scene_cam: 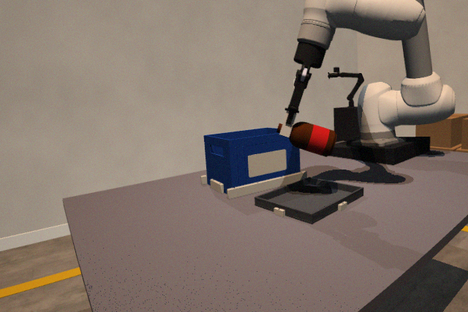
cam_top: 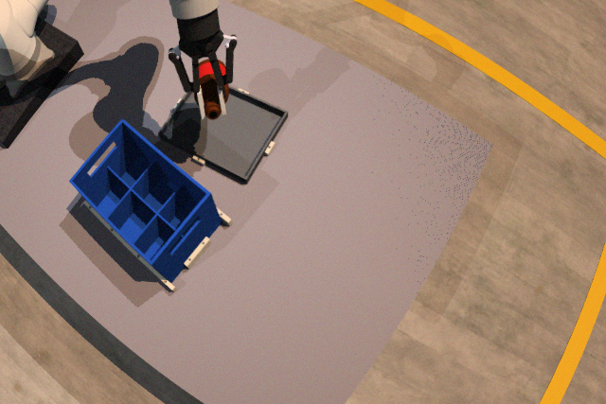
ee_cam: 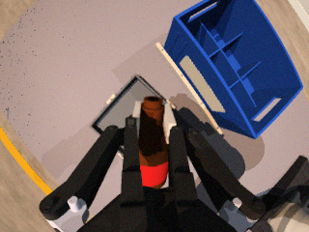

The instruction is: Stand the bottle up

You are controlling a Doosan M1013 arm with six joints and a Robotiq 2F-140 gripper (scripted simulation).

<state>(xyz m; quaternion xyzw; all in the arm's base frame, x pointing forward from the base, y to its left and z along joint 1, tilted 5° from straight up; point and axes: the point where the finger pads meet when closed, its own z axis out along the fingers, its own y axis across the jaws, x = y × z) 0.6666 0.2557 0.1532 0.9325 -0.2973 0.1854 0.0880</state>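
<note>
The bottle lies 40 mm below my hand, 40 mm behind it and 30 mm to the left of it. From my hand the other things lie so: dark tray 210 mm below, 40 mm to the left, 40 mm behind; blue crate 230 mm to the right, 140 mm below.
</note>
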